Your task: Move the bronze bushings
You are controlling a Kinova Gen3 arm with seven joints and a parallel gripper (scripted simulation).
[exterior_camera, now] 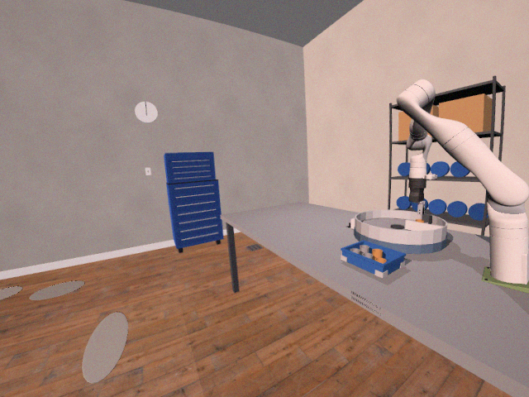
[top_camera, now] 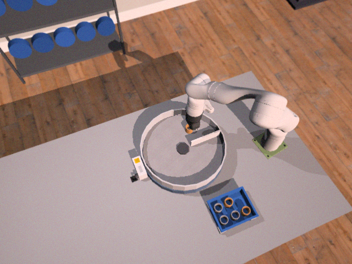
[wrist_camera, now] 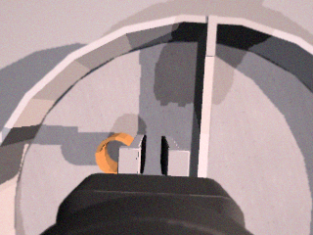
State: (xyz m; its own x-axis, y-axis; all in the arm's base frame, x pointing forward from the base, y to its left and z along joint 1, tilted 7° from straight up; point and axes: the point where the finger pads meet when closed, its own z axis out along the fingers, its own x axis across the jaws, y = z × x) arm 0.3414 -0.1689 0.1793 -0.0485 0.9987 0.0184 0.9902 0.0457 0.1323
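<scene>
Now: hand 410 mm to the right of the blue crate, 120 mm above it and 10 mm past it. Also, from my hand: turntable disc (100 mm below, 90 mm ahead, 50 mm to the left).
</scene>
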